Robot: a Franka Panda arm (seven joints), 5 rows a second.
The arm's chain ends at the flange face. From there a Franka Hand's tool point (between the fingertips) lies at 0.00 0.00 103.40 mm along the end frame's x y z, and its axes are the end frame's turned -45 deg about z.
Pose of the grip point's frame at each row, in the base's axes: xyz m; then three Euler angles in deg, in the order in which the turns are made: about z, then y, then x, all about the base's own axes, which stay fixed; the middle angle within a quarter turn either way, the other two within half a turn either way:
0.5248 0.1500 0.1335 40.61 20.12 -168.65
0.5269 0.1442 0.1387 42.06 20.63 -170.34
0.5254 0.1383 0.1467 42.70 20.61 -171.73
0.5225 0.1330 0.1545 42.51 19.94 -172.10
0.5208 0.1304 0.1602 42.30 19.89 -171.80
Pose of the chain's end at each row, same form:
0.4892 0.1309 0.2287 85.61 20.12 -168.65
0.4905 0.1280 0.2341 87.06 20.63 -170.34
0.4890 0.1244 0.2425 87.70 20.61 -171.73
0.4872 0.1196 0.2508 87.51 19.94 -172.10
0.4856 0.1165 0.2564 87.30 19.89 -171.80

